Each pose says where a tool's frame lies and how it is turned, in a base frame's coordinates. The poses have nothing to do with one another.
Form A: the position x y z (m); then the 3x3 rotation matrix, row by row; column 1 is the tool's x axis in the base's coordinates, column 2 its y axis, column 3 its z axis. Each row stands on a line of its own.
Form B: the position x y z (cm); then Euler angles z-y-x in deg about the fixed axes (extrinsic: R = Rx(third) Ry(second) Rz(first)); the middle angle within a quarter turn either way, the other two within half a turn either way. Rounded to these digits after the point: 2 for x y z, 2 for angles. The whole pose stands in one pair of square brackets.
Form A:
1:
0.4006, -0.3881, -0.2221
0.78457, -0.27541, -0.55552
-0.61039, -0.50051, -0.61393
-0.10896, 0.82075, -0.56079
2:
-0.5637, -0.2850, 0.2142
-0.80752, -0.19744, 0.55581
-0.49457, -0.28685, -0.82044
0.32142, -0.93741, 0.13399
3:
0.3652, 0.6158, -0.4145
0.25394, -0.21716, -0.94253
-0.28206, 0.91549, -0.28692
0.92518, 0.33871, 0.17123
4:
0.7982, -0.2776, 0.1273
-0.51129, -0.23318, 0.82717
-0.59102, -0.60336, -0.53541
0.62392, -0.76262, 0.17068
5:
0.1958, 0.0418, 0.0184
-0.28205, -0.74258, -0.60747
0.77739, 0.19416, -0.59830
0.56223, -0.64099, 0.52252
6:
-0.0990, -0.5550, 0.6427
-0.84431, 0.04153, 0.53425
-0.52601, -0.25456, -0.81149
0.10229, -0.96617, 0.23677
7:
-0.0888, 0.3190, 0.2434
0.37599, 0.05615, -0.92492
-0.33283, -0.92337, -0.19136
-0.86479, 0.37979, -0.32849
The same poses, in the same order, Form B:
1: [40.06, -38.81, -22.21, 19.34, -33.75, 132.41]
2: [-56.37, -28.50, 21.42, 166.26, 33.77, 80.72]
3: [36.52, 61.58, -41.45, 40.54, -70.48, 59.17]
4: [79.82, -27.76, 12.73, 155.48, 55.81, 72.32]
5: [19.58, 4.18, 1.84, 110.80, -37.41, 48.87]
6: [-9.90, -55.50, 64.27, -177.18, 32.29, 73.73]
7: [-8.88, 31.90, 24.34, -8.49, -67.66, 149.78]
